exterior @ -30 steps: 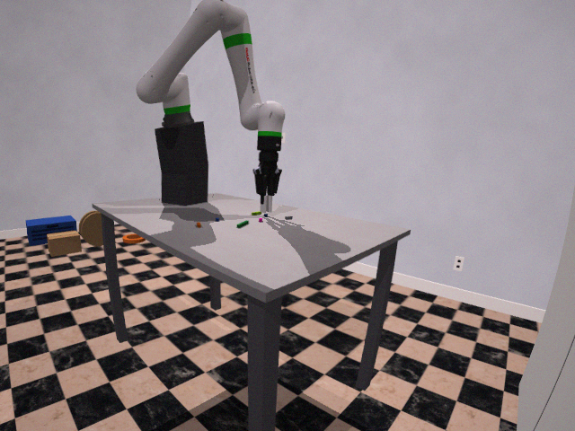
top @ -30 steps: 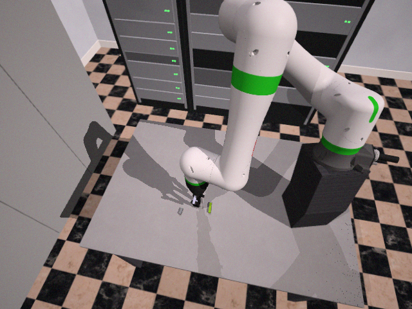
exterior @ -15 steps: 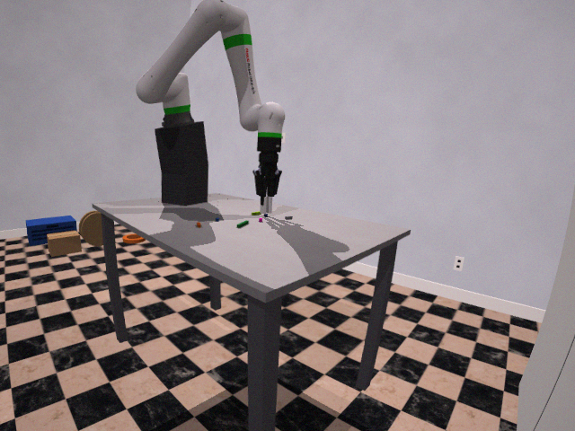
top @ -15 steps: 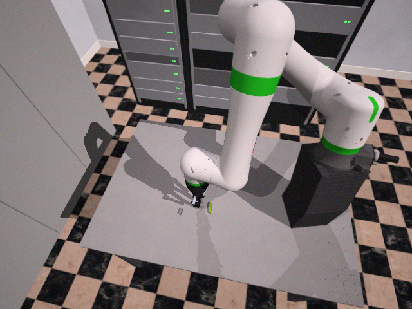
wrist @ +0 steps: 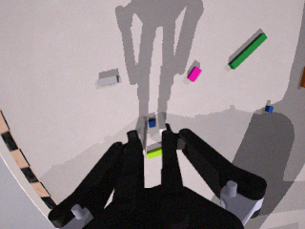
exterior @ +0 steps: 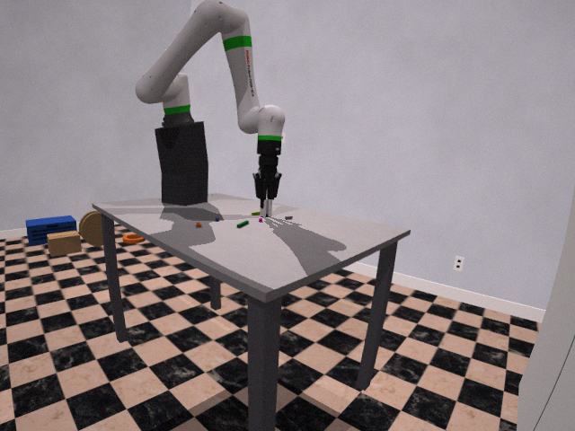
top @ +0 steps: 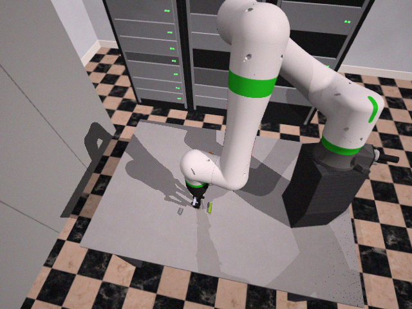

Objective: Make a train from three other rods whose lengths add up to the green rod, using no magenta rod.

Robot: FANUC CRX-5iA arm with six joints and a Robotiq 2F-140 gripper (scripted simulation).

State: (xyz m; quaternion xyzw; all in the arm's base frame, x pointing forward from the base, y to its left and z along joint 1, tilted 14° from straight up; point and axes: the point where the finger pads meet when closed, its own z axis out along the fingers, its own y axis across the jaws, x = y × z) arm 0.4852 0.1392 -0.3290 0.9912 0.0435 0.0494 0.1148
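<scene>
The lime rod lies 5 cm behind my hand, 1 cm to the right of it and 3 cm below it. From my hand the other things lie so: magenta rod 7 cm ahead, 7 cm to the right, 3 cm below; then grey rod 7 cm ahead, 6 cm to the left, 3 cm below; then green rod 10 cm ahead, 16 cm to the right, 3 cm below.
</scene>
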